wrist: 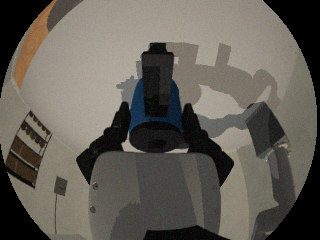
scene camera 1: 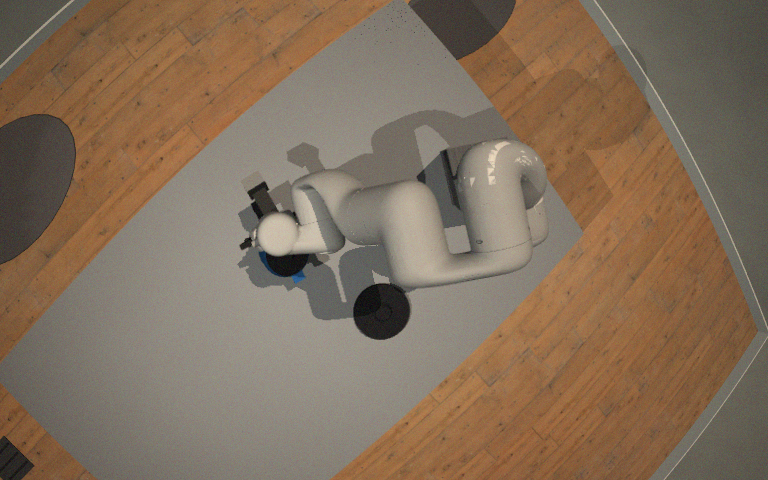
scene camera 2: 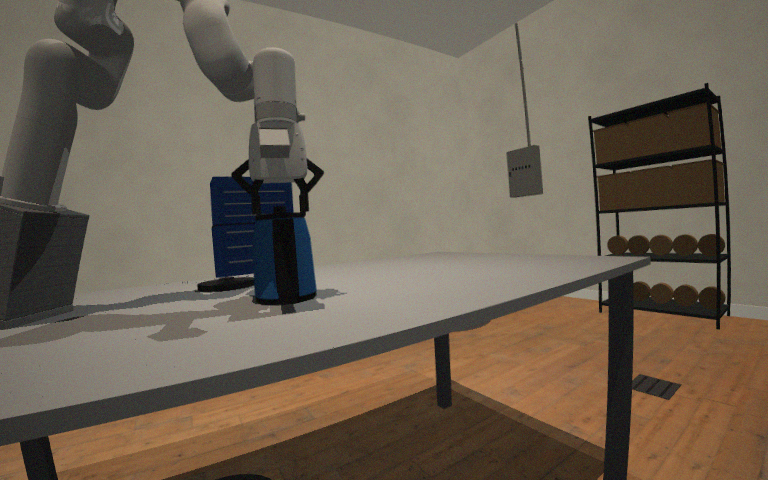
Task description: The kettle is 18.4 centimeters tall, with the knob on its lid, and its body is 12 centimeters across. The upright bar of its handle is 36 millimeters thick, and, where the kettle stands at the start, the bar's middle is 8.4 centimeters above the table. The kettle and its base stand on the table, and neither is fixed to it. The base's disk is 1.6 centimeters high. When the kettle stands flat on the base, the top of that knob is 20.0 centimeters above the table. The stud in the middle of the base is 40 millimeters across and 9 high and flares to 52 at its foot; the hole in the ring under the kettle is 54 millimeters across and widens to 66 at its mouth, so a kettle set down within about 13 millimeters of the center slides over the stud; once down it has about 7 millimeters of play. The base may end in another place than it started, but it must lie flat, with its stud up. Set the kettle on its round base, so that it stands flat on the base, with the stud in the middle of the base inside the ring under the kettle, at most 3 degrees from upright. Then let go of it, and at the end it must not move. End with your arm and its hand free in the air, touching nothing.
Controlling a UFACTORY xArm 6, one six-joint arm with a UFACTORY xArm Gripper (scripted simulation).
Scene:
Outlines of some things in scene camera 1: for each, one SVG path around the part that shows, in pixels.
A blue kettle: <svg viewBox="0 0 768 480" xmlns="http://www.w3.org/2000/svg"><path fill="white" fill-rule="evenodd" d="M260 252L259 256L262 263L272 274L279 277L292 277L295 284L306 278L302 269L308 261L309 254L293 255L293 257L292 255L286 255L281 258L268 255L265 251ZM254 201L251 203L251 206L260 220L264 215L259 209L258 204Z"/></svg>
A round black base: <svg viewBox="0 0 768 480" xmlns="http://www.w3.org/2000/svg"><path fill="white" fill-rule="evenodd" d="M379 283L367 287L359 294L354 304L353 316L357 327L363 334L372 339L385 340L396 336L404 329L409 320L410 305L407 297L400 289L390 284Z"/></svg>

